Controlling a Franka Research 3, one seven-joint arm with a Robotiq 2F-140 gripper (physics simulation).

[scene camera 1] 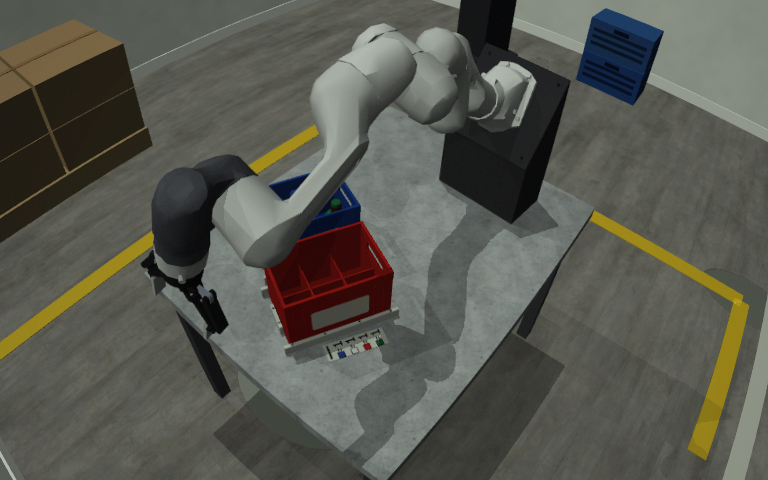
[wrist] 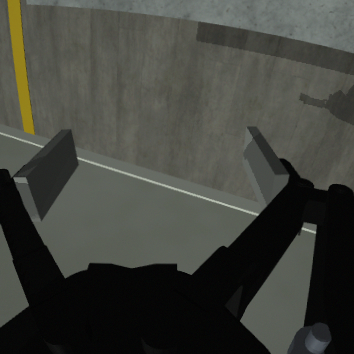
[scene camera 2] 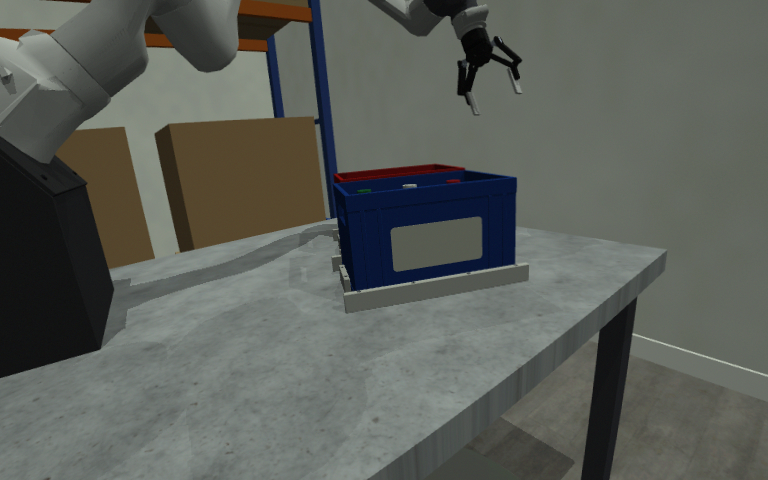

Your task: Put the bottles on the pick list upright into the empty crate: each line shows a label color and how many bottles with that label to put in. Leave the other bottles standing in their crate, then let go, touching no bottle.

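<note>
The red crate [scene camera 1: 380, 289] [scene camera 2: 385, 172] has dividers; the compartments that show hold no bottle, and the arm hides part of it. The blue crate [scene camera 1: 342, 217] [scene camera 2: 368, 243] stands beside it, largely hidden by the arm in scene camera 1. In it show a green cap [scene camera 1: 335, 203] [scene camera 2: 364, 191], a white cap [scene camera 2: 409, 186] and a red cap [scene camera 2: 453, 181]. The pick list [scene camera 1: 356, 345] shows blue, white, red and green labels, each with a figure like 1. My gripper [scene camera 1: 185, 308] [scene camera 2: 495, 97] [wrist: 158, 145] is open and empty, high beyond the table's edge, away from both crates.
Pale rails [scene camera 1: 342, 332] [scene camera 2: 436, 287] border the crates on the grey table [scene camera 1: 498, 271] [scene camera 2: 254, 362]. The arm stretches over the crates from the black pedestal [scene camera 1: 481, 169] [scene camera 2: 50, 271]. Cardboard boxes [scene camera 1: 84, 96] [scene camera 2: 243, 181] stand beyond the table.
</note>
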